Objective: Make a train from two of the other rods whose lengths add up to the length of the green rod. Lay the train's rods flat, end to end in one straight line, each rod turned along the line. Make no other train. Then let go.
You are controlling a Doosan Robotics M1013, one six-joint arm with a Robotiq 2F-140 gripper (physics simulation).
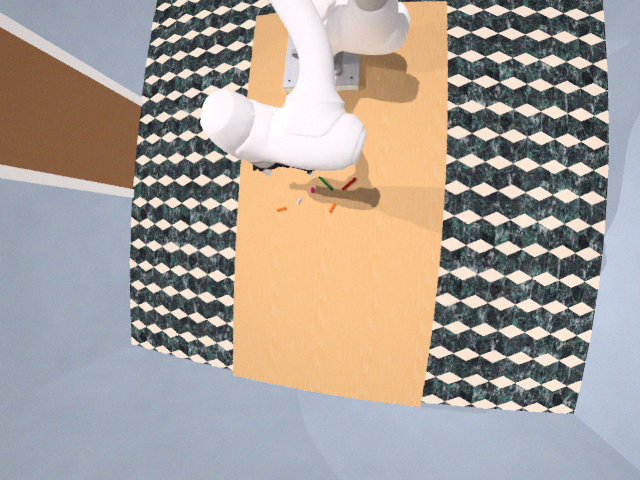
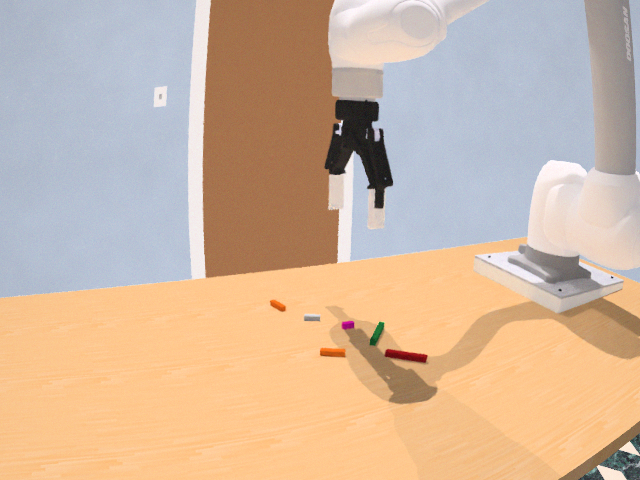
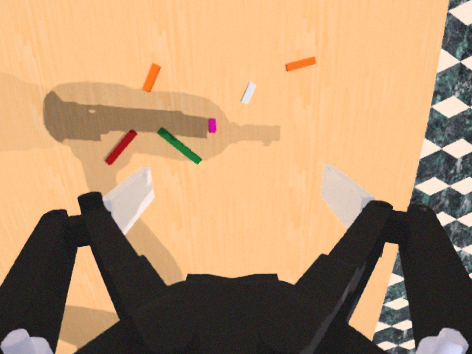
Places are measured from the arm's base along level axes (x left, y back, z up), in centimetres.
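Pixels of known places: gripper, between the fingertips: [image 1: 290, 172] [image 2: 354, 217] [image 3: 236, 181]; arm's base, origin of its link: [image 2: 549, 269].
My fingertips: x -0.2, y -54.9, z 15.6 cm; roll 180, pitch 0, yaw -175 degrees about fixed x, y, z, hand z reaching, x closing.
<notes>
For each thing: its middle in the pictures, then the offset to it from my fingertips. Level surfaces: height alone.
- green rod, middle of its body: [image 3: 180, 146] [image 2: 377, 333] [image 1: 325, 183] dz -18.5, dx +9.0, dy +1.5 cm
- dark red rod, middle of its body: [image 2: 406, 355] [image 3: 120, 147] [image 1: 349, 183] dz -18.5, dx +18.6, dy +2.4 cm
- short magenta rod, middle of its body: [image 3: 212, 125] [image 2: 348, 325] [image 1: 312, 190] dz -18.5, dx +4.0, dy -2.0 cm
- white rod, middle of its body: [image 3: 248, 93] [image 2: 312, 317] [image 1: 299, 200] dz -18.5, dx -1.0, dy -7.1 cm
- wooden table, height of its surface: dz -19.0 cm
A green rod [image 1: 325, 183] [image 2: 376, 333] [image 3: 179, 146] lies flat and slanted. A dark red rod [image 1: 349, 183] [image 2: 405, 355] [image 3: 121, 147] lies beside it, apart and at another angle. A short magenta rod [image 1: 312, 190] [image 2: 347, 324] [image 3: 212, 125] lies near the green one. A white rod [image 1: 298, 200] [image 2: 311, 317] [image 3: 248, 93] lies beyond it. One orange rod [image 1: 332, 208] [image 2: 332, 352] [image 3: 151, 77] and another orange rod [image 1: 281, 209] [image 2: 277, 305] [image 3: 300, 64] lie far apart. No rods touch. My gripper [image 2: 356, 209] [image 3: 236, 181] is open and empty, high above the table.
The rods lie on a wooden table [image 1: 330, 310] [image 2: 155, 387] [image 3: 260, 225]. The arm's base plate [image 1: 351, 80] [image 2: 547, 297] is fixed at one end of the table. The arm's shadow falls across the green, magenta and dark red rods' area. Patterned floor [image 1: 516, 206] [image 3: 450, 150] lies beyond the table's edges.
</notes>
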